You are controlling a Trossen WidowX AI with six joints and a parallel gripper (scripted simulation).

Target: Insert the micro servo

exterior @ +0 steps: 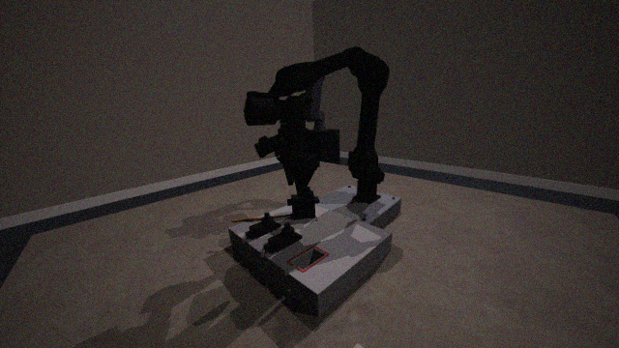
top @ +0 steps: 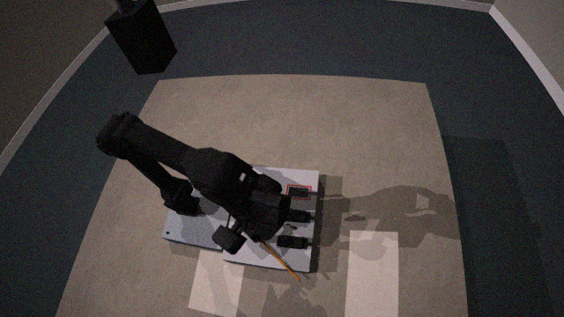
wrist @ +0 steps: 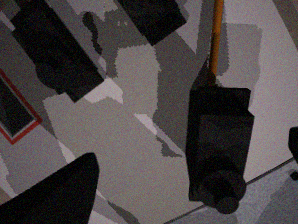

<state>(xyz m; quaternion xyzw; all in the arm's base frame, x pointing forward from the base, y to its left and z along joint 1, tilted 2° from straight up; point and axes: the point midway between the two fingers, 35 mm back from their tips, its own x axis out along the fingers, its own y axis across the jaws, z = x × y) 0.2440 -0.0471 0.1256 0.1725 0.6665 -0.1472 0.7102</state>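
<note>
My gripper tip is now 2 cm past the deck, 5 cm to the right of it and 10 cm above it.
</note>
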